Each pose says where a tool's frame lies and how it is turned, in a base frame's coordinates. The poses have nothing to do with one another.
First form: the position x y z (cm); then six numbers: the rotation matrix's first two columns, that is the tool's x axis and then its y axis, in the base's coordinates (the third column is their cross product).
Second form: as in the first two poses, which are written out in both.
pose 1, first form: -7.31, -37.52, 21.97, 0.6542, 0.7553, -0.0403, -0.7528, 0.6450, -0.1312
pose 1, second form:
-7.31, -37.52, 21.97
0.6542, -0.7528, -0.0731
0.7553, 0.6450, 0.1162
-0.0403, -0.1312, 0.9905

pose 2, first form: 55.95, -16.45, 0.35, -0.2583, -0.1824, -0.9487, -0.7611, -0.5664, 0.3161
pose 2, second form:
55.95, -16.45, 0.35
-0.2583, -0.7611, -0.5950
-0.1824, -0.5664, 0.8037
-0.9487, 0.3161, 0.0075

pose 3, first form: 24.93, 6.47, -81.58, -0.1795, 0.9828, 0.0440, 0.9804, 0.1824, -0.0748
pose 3, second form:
24.93, 6.47, -81.58
-0.1795, 0.9804, -0.0815
0.9828, 0.1824, 0.0297
0.0440, -0.0748, -0.9963

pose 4, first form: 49.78, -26.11, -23.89, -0.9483, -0.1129, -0.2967, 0.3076, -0.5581, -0.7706
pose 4, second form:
49.78, -26.11, -23.89
-0.9483, 0.3076, -0.0786
-0.1129, -0.5581, -0.8220
-0.2967, -0.7706, 0.5640

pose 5, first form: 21.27, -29.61, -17.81, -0.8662, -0.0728, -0.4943, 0.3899, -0.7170, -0.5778
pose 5, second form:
21.27, -29.61, -17.81
-0.8662, 0.3899, -0.3123
-0.0728, -0.7170, -0.6932
-0.4943, -0.5778, 0.6495

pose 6, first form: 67.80, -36.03, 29.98, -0.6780, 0.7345, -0.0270, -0.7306, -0.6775, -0.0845
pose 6, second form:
67.80, -36.03, 29.98
-0.6780, -0.7306, -0.0804
0.7345, -0.6775, -0.0376
-0.0270, -0.0845, 0.9960

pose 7, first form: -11.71, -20.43, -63.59, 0.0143, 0.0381, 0.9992, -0.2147, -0.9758, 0.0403
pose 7, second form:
-11.71, -20.43, -63.59
0.0143, -0.2147, 0.9766
0.0381, -0.9758, -0.2151
0.9992, 0.0403, -0.0058

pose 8, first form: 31.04, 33.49, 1.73, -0.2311, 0.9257, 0.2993, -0.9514, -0.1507, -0.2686
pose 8, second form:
31.04, 33.49, 1.73
-0.2311, -0.9514, -0.2035
0.9257, -0.1507, -0.3468
0.2993, -0.2686, 0.9155

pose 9, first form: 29.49, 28.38, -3.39, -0.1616, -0.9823, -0.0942, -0.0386, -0.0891, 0.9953
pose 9, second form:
29.49, 28.38, -3.39
-0.1616, -0.0386, -0.9861
-0.9823, -0.0891, 0.1645
-0.0942, 0.9953, -0.0235

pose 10, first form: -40.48, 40.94, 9.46, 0.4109, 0.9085, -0.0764, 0.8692, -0.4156, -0.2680
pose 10, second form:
-40.48, 40.94, 9.46
0.4109, 0.8692, -0.2752
0.9085, -0.4156, 0.0437
-0.0764, -0.2680, -0.9604

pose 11, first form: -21.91, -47.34, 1.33, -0.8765, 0.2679, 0.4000, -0.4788, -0.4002, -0.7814
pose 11, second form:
-21.91, -47.34, 1.33
-0.8765, -0.4788, -0.0493
0.2679, -0.4002, -0.8764
0.4000, -0.7814, 0.4790

